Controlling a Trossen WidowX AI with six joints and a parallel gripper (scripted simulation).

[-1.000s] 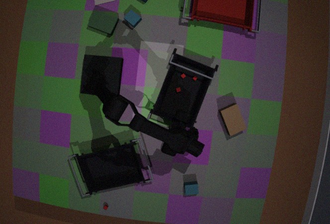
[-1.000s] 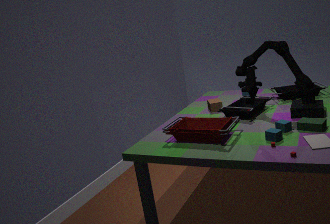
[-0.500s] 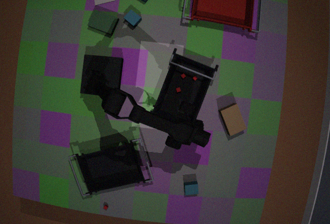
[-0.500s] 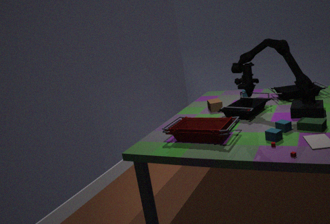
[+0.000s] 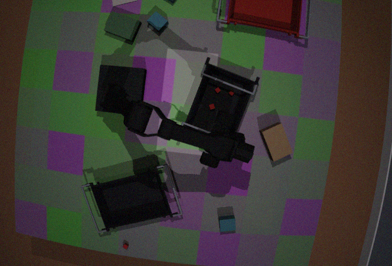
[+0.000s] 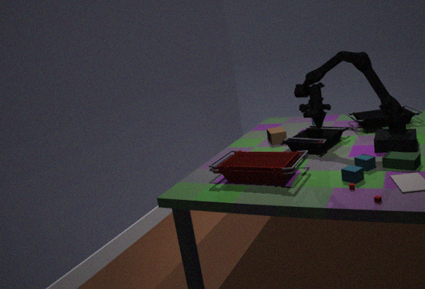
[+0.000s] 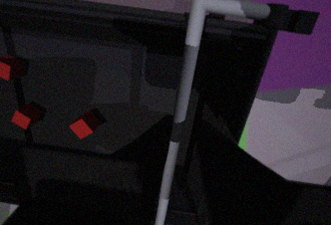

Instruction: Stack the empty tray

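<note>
Now: gripper tip 22 cm past the black tray, 33 cm to the left of it and 2 cm above it. Round my gripper tip: green box (46 cm behind, 28 cm to the left, 4 cm below); then tan box (22 cm ahead, 5 cm to the left, 3 cm below); then white sheet (52 cm behind, 44 cm to the left, 6 cm below).
</note>
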